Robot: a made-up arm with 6 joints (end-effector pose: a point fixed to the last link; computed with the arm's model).
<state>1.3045 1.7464 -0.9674 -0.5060 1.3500 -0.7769</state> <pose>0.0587 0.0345 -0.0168 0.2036 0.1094 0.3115</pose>
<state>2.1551 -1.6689 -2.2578 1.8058 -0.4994 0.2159</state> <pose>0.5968 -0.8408 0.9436 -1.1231 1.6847 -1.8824</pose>
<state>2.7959 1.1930 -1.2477 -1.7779 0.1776 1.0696</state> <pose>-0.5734 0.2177 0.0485 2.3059 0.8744 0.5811</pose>
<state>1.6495 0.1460 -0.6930 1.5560 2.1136 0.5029</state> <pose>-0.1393 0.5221 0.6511 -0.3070 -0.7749 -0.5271</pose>
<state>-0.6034 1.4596 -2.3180 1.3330 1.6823 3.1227</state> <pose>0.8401 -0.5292 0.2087 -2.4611 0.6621 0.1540</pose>
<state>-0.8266 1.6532 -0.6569 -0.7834 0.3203 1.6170</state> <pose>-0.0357 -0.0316 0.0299 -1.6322 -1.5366 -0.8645</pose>
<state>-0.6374 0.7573 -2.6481 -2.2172 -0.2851 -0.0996</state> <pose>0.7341 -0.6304 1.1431 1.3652 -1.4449 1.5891</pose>
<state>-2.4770 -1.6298 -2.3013 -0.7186 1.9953 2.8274</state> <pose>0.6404 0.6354 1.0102 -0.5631 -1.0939 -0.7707</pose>
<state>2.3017 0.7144 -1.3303 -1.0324 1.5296 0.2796</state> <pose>-0.4446 0.6012 0.4274 2.2724 -0.7948 1.4149</pose>
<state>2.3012 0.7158 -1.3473 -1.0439 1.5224 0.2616</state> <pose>-0.4495 0.6083 0.4329 2.2883 -0.7732 1.4151</pose>
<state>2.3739 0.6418 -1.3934 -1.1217 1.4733 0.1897</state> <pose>-0.5149 0.6022 0.5111 2.4863 -0.6001 1.4109</pose>
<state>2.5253 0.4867 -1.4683 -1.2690 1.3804 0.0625</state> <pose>-0.6266 0.5461 0.6798 -2.7713 0.2300 -1.3683</pose>
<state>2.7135 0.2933 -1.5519 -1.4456 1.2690 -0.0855</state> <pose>-0.7073 0.4223 0.8986 -2.5257 -0.1809 -1.0848</pose>
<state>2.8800 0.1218 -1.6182 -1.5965 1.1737 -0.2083</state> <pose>-0.7098 0.2879 1.0864 -2.2575 -0.3997 -0.8591</pose>
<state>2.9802 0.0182 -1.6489 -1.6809 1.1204 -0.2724</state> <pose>-0.6790 0.2077 1.1876 -2.1016 -0.4748 -0.7315</pose>
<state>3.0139 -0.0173 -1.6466 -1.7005 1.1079 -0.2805</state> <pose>-0.6648 0.1825 1.2120 -2.0652 -0.4949 -0.6869</pose>
